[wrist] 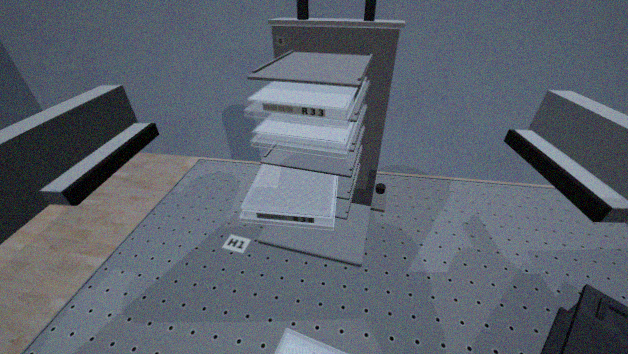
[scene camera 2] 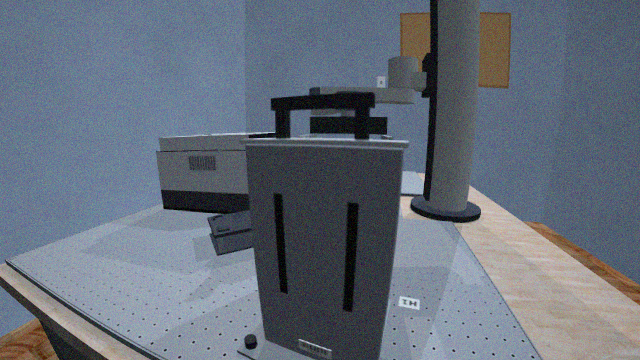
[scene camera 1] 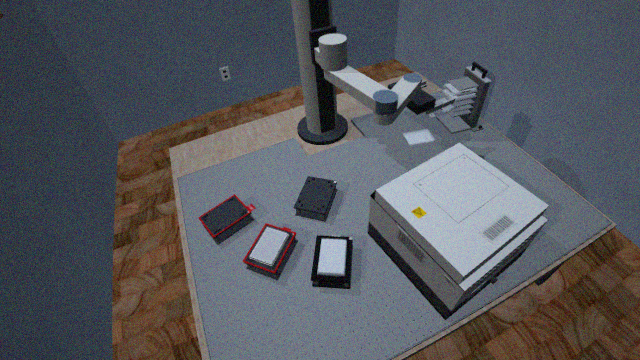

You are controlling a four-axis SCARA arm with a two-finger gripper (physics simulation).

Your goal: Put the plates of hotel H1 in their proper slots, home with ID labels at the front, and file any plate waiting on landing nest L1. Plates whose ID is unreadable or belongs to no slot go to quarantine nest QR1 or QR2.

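Places are measured from the arm's base along level axes (x ahead, y left, z up), in millimetres.
Pixels of known places: gripper, fingertip midpoint: (wrist: pixel 327 110) (scene camera 1: pixel 439 91); arm's base, link origin: (scene camera 2: pixel 444 209) (scene camera 1: pixel 322 128).
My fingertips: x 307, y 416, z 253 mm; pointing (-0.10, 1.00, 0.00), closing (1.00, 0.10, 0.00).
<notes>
For each thing: its middle in the pictures, then the offset to it from my fingertips.
- Hotel H1, body centre: (scene camera 2: pixel 333 235) (wrist: pixel 324 125) (scene camera 1: pixel 465 96) dz -95, dx -22, dy +192 mm
- plate marked R33, body centre: (wrist: pixel 315 89) (scene camera 1: pixel 460 87) dz -39, dx -27, dy +151 mm
- top shelf, body centre: (wrist: pixel 318 65) (scene camera 1: pixel 463 83) dz -20, dx -26, dy +162 mm
- lower plate, body centre: (wrist: pixel 297 177) (scene camera 1: pixel 449 103) dz -123, dx -42, dy +120 mm
- large white instrument, body centre: (scene camera 1: pixel 451 223) (scene camera 2: pixel 230 166) dz -114, dx +497, dy -318 mm
- dark block, body centre: (scene camera 2: pixel 244 227) dz -212, dx +248, dy -26 mm
- white sheet-like piece, body centre: (scene camera 1: pixel 418 137) dz -233, dx -9, dy -60 mm
Hotel H1 (scene camera 1: pixel 481 92) (scene camera 2: pixel 325 240) (wrist: pixel 340 37) stands at the table's far end. In the wrist view, a plate marked R33 (wrist: pixel 305 95) sits below the top shelf (wrist: pixel 315 67). Another plate (wrist: pixel 300 129) sits beneath it, its label not readable. A lower plate (wrist: pixel 292 192) has a front label too blurred to read fully. My gripper (scene camera 1: pixel 437 95) (wrist: pixel 327 110) is open and empty, facing the hotel's front. A red-rimmed nest (scene camera 1: pixel 247 261) and a black nest (scene camera 1: pixel 316 275) each bear a white plate-like piece. Another red-rimmed nest (scene camera 1: pixel 225 217) and black nest (scene camera 1: pixel 316 194) are bare. Nest labels are not readable.
A large white instrument (scene camera 1: pixel 460 195) (scene camera 2: pixel 202 170) stands beside the nests. A dark block (scene camera 2: pixel 230 232) (wrist: pixel 595 320) sits between it and the hotel. A white sheet-like piece (scene camera 1: pixel 420 136) (wrist: pixel 305 344) lies before the hotel. The arm's column (scene camera 1: pixel 315 75) (scene camera 2: pixel 452 110) stands at the table's back.
</notes>
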